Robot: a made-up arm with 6 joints.
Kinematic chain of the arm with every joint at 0, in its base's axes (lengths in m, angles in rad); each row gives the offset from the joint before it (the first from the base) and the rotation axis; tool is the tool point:
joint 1: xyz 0 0 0.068 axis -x
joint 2: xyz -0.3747 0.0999 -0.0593 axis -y
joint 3: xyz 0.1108 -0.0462 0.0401 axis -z
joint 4: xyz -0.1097 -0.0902 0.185 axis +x
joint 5: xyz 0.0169 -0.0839 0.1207 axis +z
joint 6: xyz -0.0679 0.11 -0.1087 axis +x
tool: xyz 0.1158 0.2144 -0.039
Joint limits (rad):
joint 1: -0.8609..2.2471
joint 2: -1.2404..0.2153
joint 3: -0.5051..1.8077
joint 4: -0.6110..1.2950
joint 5: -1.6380..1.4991
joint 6: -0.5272..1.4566
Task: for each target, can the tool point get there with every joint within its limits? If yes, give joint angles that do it. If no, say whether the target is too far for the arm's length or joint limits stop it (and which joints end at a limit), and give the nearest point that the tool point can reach.
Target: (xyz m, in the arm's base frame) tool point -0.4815 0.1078 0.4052
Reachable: yes | joints 0.1043 -0.3153 0.0974 0.3257 1.0490 0.5793
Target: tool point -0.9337 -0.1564 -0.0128
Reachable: no: joint limits stop it (at a limit: joint 1, joint 2, joint 4, joint 5) | nearest point -0.7254 -0.1424 0.0718 | short by 0.225 m
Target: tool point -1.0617 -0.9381 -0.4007
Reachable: no: too far | nearest point -0.5654 -0.3585 -0.0202 | short by 0.853 m
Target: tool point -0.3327 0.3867 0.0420
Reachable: yes | joints 1.7127 -0.3598 -0.2408 0.5554 0.7072 0.8183
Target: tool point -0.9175 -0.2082 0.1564
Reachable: no: joint limits stop it (at a limit: joint 1, joint 2, joint 5) | nearest point -0.7395 -0.1613 0.1624 | short by 0.184 m
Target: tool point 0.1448 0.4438 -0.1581
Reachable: no: joint limits stop it (at a limit: joint 2, joint 3, joint 5) | nearest point 0.0412 0.3666 -0.1188 | short by 0.135 m
